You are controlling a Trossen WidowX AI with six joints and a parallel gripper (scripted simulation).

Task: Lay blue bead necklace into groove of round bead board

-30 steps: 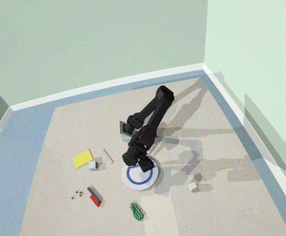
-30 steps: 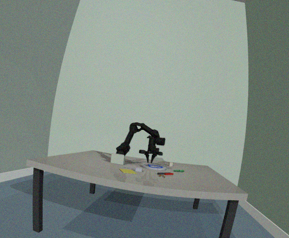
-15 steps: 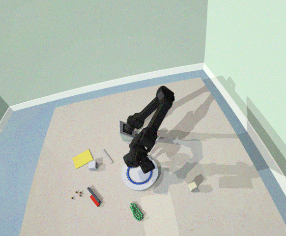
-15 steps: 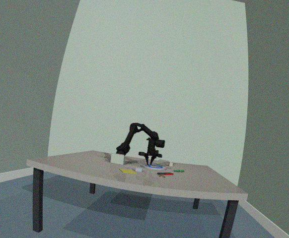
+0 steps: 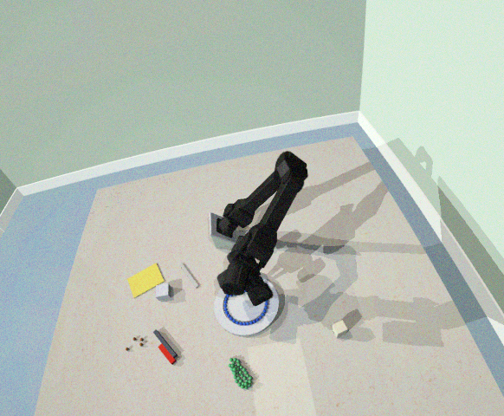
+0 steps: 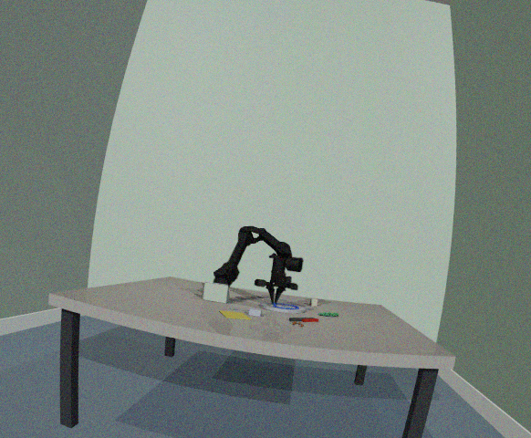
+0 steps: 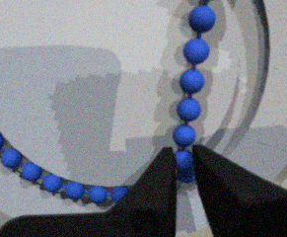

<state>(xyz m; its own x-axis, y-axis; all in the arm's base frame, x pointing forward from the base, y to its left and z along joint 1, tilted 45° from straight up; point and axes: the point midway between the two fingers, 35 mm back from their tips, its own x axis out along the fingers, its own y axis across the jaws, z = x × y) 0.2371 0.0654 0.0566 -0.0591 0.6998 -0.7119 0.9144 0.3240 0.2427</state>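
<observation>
Right now my gripper tip is 50 mm short of the round bead board, 20 mm to the left of it and 10 mm above it. From my gripper tip the other things lie so: white cube 300 mm to the right, 20 mm behind; then cream cube 230 mm to the left, 170 mm ahead; then stick 220 mm to the right, 80 mm behind, 10 mm below.
</observation>
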